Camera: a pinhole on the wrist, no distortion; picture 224 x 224 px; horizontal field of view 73.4 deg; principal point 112.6 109.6 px. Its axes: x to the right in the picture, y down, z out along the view. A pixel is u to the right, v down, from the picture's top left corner.
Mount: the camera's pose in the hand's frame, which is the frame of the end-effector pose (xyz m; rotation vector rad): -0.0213 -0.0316 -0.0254 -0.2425 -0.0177 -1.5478
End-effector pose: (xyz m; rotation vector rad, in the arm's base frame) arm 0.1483 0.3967 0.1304 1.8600 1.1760 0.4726
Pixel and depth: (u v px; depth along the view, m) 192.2 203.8 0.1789
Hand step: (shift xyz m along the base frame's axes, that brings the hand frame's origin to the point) 0.1080 0.0504 -0.1753
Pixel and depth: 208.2 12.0 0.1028
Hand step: -0.0116 -0.0912 -0.1094
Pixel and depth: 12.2 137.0 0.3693
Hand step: 0.3877 -0.1041 0.0545
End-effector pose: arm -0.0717 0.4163 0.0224 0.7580 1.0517 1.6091
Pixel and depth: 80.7 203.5 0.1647
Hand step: 0.0588 0.1260 0.0732
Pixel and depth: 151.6 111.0 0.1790
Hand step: 0.1538 0.0521 0.0222
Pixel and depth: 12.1 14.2 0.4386
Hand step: 0.2756 -0.1609 0.4707
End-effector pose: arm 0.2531 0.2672 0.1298 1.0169 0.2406 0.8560
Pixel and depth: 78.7 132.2 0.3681
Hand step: 0.1684 -0.1147 0.2746
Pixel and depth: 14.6 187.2 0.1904
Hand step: 0.0715 0.0203 0.1879
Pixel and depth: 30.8 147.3 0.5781
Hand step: 0.1913 -0.0694 0.5959
